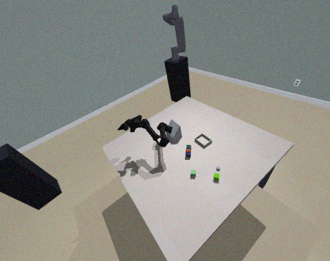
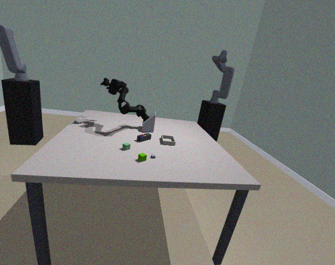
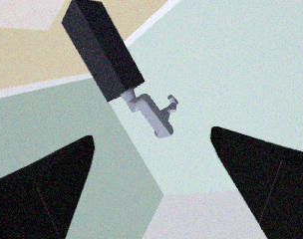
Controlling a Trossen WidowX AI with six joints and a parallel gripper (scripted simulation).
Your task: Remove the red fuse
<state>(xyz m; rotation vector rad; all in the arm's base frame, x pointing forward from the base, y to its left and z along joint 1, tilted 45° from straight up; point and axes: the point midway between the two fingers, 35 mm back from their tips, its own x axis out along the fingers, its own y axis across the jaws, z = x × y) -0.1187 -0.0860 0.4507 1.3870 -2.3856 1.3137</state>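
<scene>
The red fuse lies 490 mm ahead of my gripper tip, 330 mm to the left of it and 300 mm below it. The rest, counted from my gripper tip: blue fuse (500 mm ahead, 310 mm to the left, 300 mm below); then yellow fuse (480 mm ahead, 340 mm to the left, 300 mm below); then purple fuse (460 mm ahead, 360 mm to the left, 300 mm below).
</scene>
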